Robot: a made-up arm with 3 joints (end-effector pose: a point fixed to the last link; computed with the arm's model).
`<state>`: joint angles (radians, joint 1 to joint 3).
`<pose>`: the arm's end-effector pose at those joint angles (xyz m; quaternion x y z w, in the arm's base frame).
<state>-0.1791 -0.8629 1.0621</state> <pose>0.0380 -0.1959 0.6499 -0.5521 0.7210 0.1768 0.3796</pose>
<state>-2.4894 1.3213 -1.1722</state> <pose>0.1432 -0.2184 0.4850 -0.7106 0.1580 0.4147 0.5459</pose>
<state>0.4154 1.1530 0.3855</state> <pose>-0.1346 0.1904 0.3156 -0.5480 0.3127 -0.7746 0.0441</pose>
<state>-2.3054 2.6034 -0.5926</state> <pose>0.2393 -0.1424 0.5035 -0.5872 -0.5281 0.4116 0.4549</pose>
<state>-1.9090 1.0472 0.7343</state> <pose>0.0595 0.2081 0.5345 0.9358 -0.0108 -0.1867 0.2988</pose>
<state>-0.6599 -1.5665 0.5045</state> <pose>-0.0009 -0.2685 0.5642 -0.1825 0.8528 0.2595 0.4149</pose>
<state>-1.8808 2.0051 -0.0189</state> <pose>0.0026 -0.0660 0.6331 -0.9074 -0.3813 0.1153 0.1338</pose>
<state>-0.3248 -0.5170 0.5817</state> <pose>-0.0335 -0.0791 0.6721 -0.5673 0.7322 -0.0713 0.3702</pose>
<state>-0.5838 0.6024 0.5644</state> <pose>-0.0481 0.1508 0.5893 -0.8422 0.4509 -0.2948 0.0208</pose>
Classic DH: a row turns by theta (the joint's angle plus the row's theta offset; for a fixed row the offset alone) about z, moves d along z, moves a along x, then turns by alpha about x. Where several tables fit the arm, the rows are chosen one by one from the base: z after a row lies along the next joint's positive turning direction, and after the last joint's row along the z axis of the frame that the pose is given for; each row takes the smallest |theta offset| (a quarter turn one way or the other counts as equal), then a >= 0, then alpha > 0; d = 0 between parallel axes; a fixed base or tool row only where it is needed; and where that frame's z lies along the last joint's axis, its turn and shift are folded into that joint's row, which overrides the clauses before.
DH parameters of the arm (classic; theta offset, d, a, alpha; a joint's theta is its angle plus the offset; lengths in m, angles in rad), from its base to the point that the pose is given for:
base (fixed): 0.0717 0.3757 0.033 1.8146
joint 1: -1.5535 0.0404 -0.0245 1.6404
joint 2: 0.2444 -0.0016 -0.0316 1.5708
joint 3: 0 0.0915 -0.0744 1.5708
tool (fixed): -1.5708 -0.2466 0 0

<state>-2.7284 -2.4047 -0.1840</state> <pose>0.3068 -0.1090 0.3922 -0.0842 -0.8192 0.1798 0.5381</pose>
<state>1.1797 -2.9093 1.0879</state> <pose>0.1986 -0.1971 0.1940 -0.2228 -0.2095 0.5134 0.8018</pose>
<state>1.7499 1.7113 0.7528</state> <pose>0.1942 0.1984 0.3384 -0.1152 -0.5177 0.8380 0.1284</pose>
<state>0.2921 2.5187 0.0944</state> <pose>-0.1540 -0.0233 0.1710 0.5299 0.2119 0.7138 0.4059</pose>
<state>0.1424 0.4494 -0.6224</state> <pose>-0.1936 0.0262 0.2714 -0.4009 0.1481 -0.7232 0.5425</pose>
